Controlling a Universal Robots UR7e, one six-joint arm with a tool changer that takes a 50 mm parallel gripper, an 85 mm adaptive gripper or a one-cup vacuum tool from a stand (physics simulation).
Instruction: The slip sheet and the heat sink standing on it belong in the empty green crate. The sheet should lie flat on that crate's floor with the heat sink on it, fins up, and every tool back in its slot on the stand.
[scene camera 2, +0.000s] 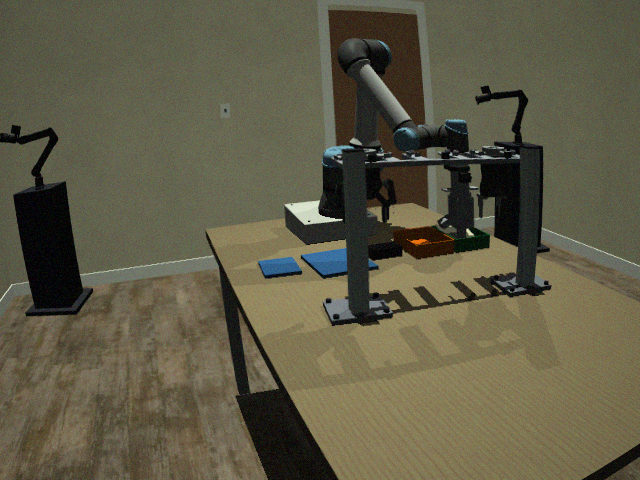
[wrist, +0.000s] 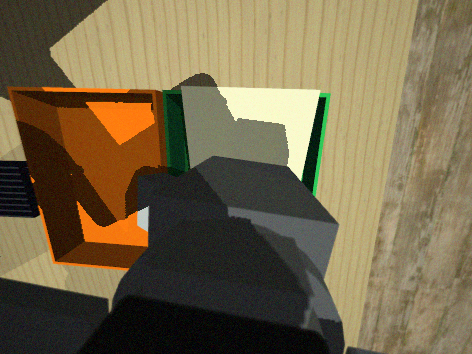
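Pixels of known places: arm's base at its link origin: (scene camera 2: 339, 211).
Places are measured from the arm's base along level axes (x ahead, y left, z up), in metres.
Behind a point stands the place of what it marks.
Note:
The arm carries the one-cup vacuum tool (scene camera 2: 460, 222) {x 0.309, y 0.348, z 0.008 m}, lowered over the green crate (scene camera 2: 480, 242) {x 0.354, y 0.406, z -0.052 m} (wrist: 324, 135) {x 0.197, y 0.424, z -0.030 m}. The pale slip sheet (scene camera 2: 469, 232) {x 0.242, y 0.412, z -0.048 m} (wrist: 260, 105) {x 0.182, y 0.368, z -0.031 m} is on its cup. The sheet is tilted: its edge at the top of the wrist view stands higher and overlaps that crate wall's rim, and green side walls show left and right of it. The cup's contact and the crate floor are hidden. The heat sink (scene camera 2: 385, 250) {x 0.350, y 0.080, z -0.048 m} (wrist: 17, 190) {x 0.313, y 0.115, z -0.048 m}, a black finned block with fins up, stands on the table beside the orange crate, partly cut off in the wrist view.
An orange crate (scene camera 2: 428, 250) {x 0.380, y 0.210, z -0.052 m} (wrist: 161, 125) {x 0.212, y 0.283, z -0.037 m} stands close beside the green one. Two blue plates (scene camera 2: 279, 266) {x 0.366, y -0.238, z -0.063 m} (scene camera 2: 328, 260) {x 0.350, y -0.093, z -0.063 m} lie on the table. The tool stand (scene camera 2: 356, 232) {x 0.750, y -0.080, z 0.125 m} rises nearer scene camera 2, with two finger tools (scene camera 2: 386, 198) {x 0.632, y 0.015, z 0.167 m} (scene camera 2: 480, 205) {x 0.590, y 0.294, z 0.127 m} hanging from it.

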